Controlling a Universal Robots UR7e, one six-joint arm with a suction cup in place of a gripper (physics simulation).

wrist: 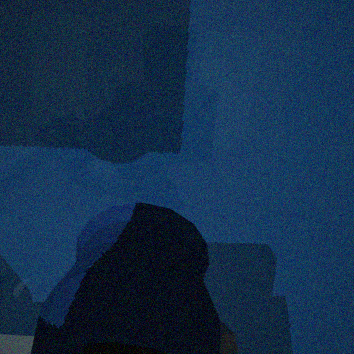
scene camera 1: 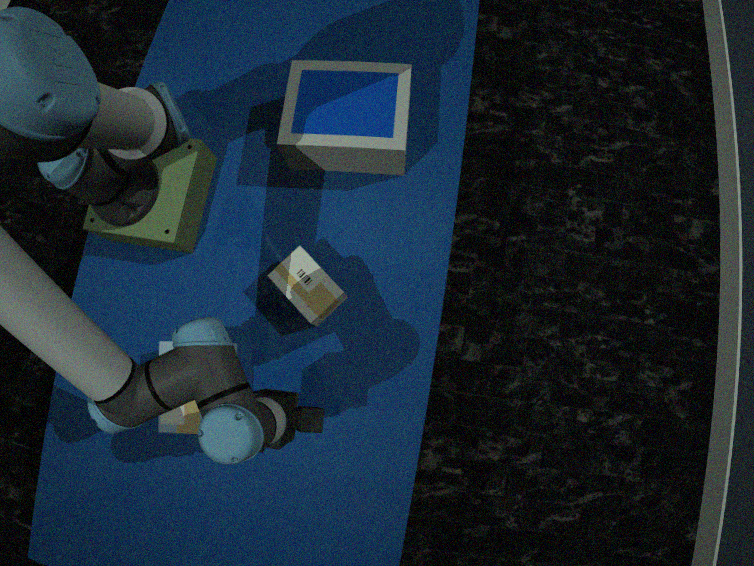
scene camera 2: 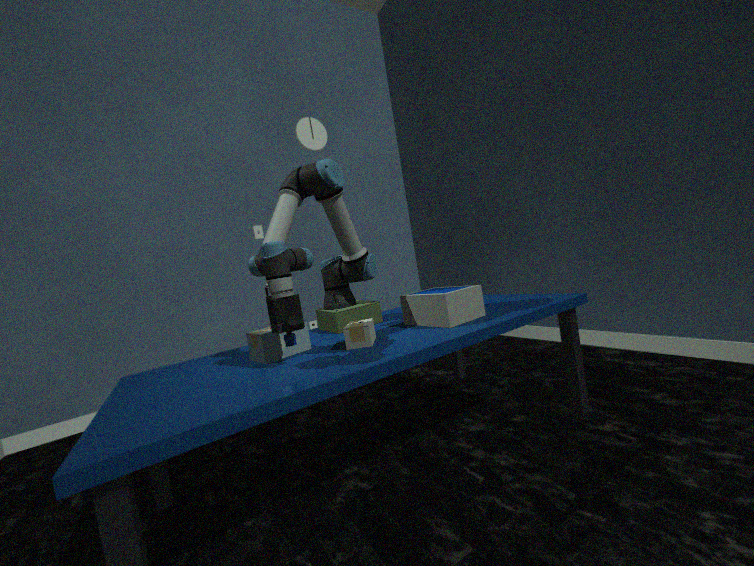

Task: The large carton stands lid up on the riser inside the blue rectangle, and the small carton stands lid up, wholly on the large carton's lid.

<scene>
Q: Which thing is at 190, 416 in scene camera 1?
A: A large carton.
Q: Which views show the riser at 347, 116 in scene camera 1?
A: Scene camera 1 and scene camera 2 only.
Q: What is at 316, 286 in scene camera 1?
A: A small carton.
</scene>
